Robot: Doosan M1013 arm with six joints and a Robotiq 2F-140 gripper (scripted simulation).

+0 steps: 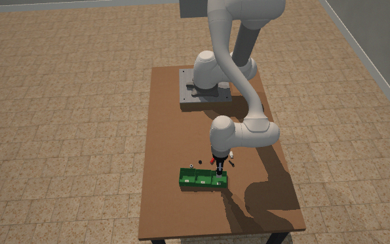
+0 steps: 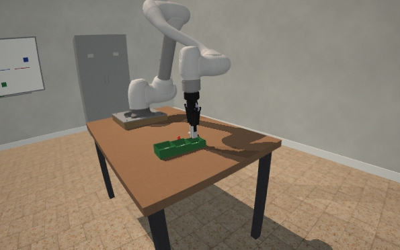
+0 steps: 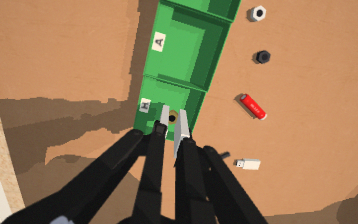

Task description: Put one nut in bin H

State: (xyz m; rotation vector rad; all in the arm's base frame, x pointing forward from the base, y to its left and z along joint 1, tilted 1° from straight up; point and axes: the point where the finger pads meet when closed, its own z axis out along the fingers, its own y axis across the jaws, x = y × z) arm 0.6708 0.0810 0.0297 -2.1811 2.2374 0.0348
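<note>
The green bin strip is 8 cm to the right of my hand and 6 cm below it. Round my hand: red cylinder 12 cm behind, 7 cm below, 3 cm to the right; black bolt 10 cm behind, 8 cm to the left, 7 cm below; brass-coloured nut 3 cm below.
</note>
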